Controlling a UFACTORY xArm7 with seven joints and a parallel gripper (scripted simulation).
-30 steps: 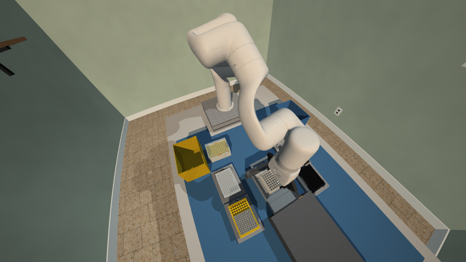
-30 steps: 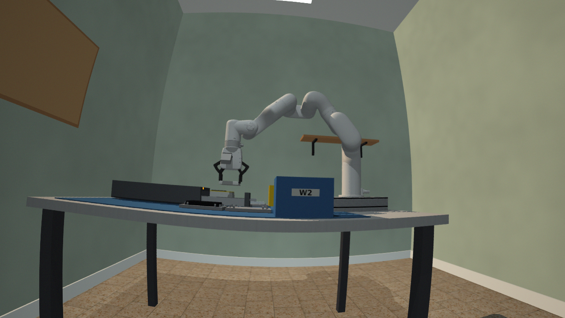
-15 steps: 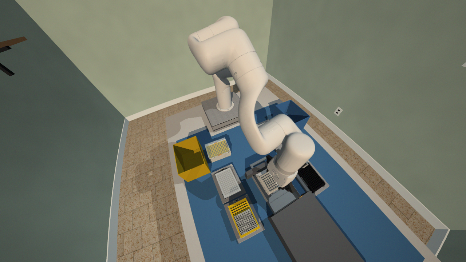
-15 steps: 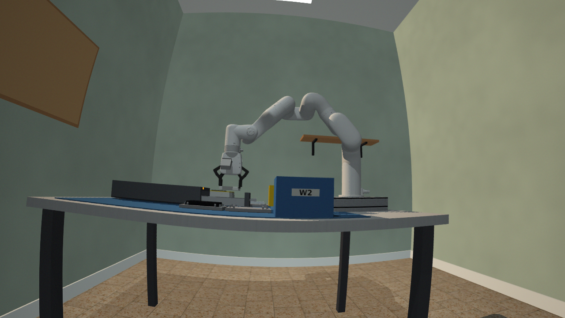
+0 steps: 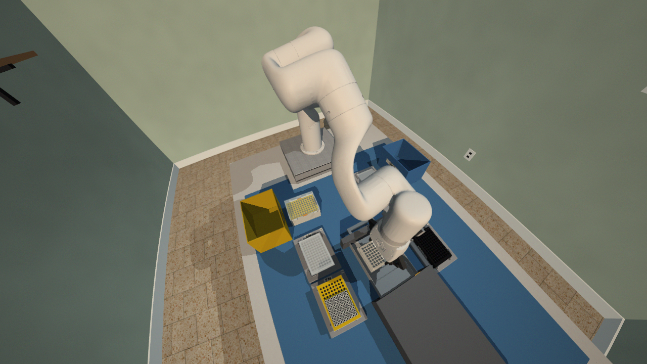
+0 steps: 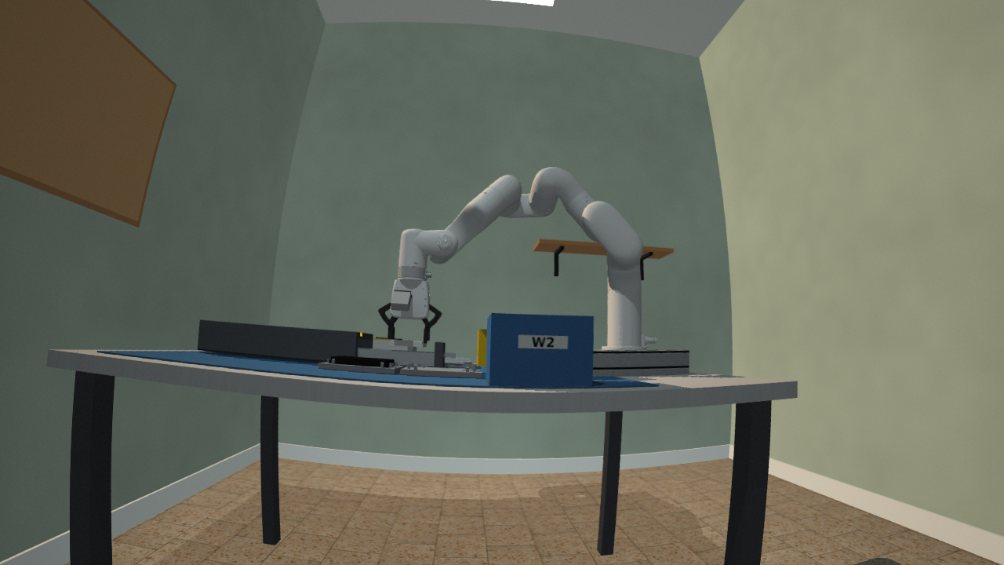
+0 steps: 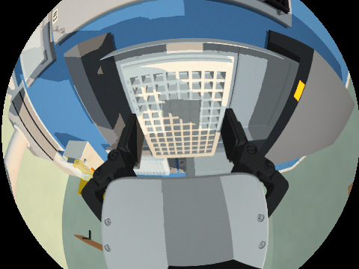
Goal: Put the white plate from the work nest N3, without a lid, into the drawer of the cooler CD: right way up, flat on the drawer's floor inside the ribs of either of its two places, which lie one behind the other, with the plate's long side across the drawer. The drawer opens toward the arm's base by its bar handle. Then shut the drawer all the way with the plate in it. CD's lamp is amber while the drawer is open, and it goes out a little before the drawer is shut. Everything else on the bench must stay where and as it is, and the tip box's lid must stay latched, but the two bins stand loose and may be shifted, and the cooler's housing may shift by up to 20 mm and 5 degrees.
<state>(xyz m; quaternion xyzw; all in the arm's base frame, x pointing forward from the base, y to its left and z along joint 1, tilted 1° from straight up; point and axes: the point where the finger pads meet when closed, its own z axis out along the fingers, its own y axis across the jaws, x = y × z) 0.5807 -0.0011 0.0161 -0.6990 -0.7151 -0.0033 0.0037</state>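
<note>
The cooler drawer is 40 mm ahead of my hand and 50 mm below it. The rest, counted from my hand: black plate 70 mm ahead, 190 mm to the left, 60 mm below; cooler CD 180 mm ahead, 40 mm below; yellow tube rack 60 mm ahead, 200 mm to the right, 20 mm below.
</note>
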